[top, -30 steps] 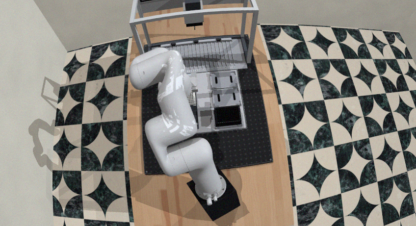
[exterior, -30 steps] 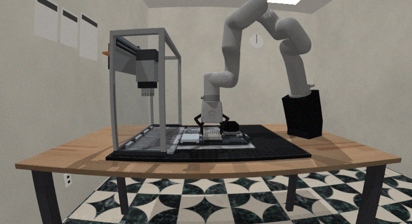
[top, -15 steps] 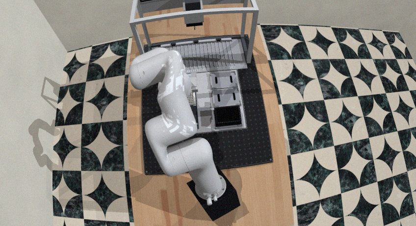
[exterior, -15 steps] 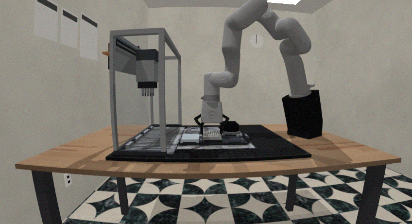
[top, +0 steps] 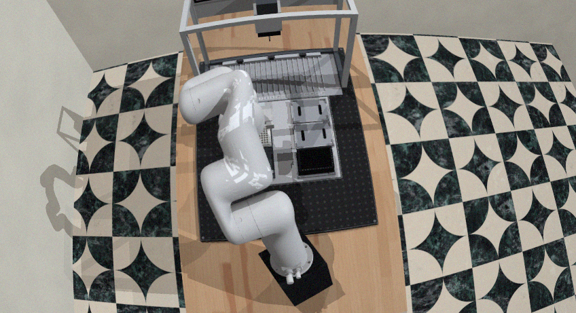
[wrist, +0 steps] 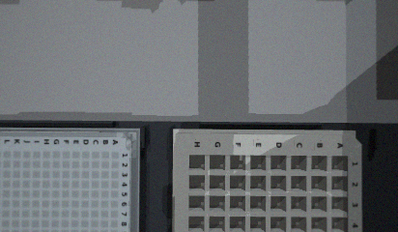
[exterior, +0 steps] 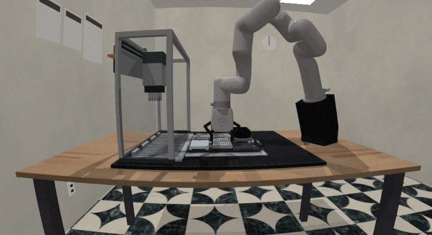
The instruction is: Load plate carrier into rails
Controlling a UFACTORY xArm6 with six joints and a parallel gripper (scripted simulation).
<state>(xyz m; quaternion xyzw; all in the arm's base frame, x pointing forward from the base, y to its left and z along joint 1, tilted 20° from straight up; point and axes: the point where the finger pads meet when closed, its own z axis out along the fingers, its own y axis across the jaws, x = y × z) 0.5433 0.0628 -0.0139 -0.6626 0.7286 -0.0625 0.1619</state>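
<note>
Now: the plate carrier PC7 1 cm behind my hand and 2 cm below it. From my hand the other things lie so: grey apron: 2 cm behind, 9 cm to the right, 4 cm below; nest S2: 2 cm behind, 22 cm to the right, 3 cm below; 96-well plate C15: 1 cm below.
</note>
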